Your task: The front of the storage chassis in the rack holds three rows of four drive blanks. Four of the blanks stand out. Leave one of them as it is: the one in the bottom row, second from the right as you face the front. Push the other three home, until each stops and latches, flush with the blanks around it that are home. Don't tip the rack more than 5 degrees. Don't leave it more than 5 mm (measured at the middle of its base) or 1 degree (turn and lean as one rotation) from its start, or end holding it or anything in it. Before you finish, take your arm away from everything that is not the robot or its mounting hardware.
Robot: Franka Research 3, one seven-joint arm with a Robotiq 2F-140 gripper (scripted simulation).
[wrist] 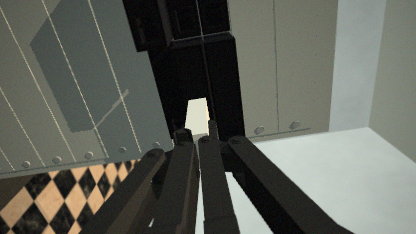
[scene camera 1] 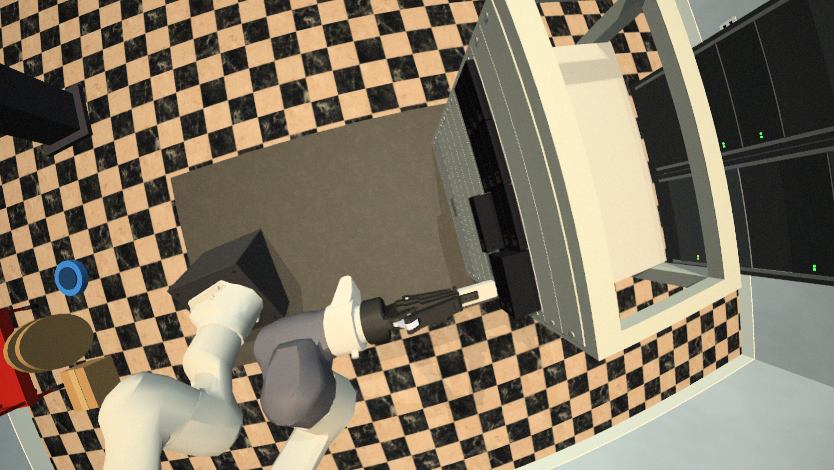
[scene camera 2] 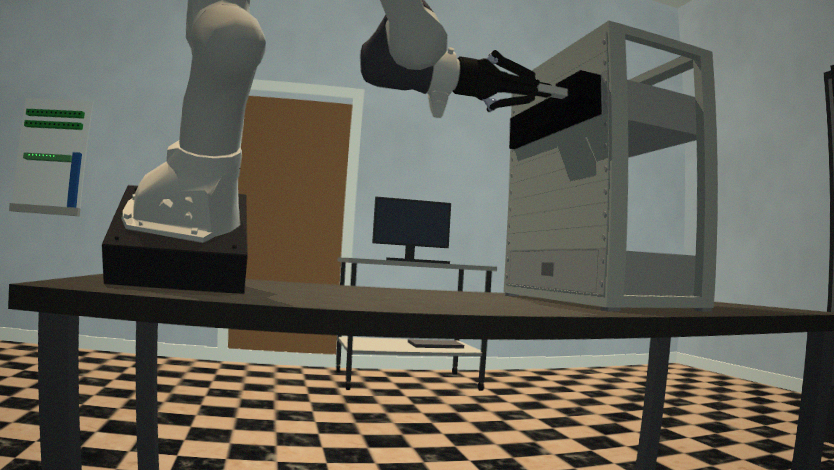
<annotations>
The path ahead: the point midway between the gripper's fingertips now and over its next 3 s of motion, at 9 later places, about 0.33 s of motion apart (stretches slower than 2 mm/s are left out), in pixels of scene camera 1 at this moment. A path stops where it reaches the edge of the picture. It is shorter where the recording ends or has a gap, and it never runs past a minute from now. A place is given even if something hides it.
The gripper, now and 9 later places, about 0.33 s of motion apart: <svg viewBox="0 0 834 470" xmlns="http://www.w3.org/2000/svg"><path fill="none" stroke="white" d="M494 287L493 285L494 284L497 283L498 283L501 282L504 281L507 280L508 280L510 279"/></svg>
</annotations>
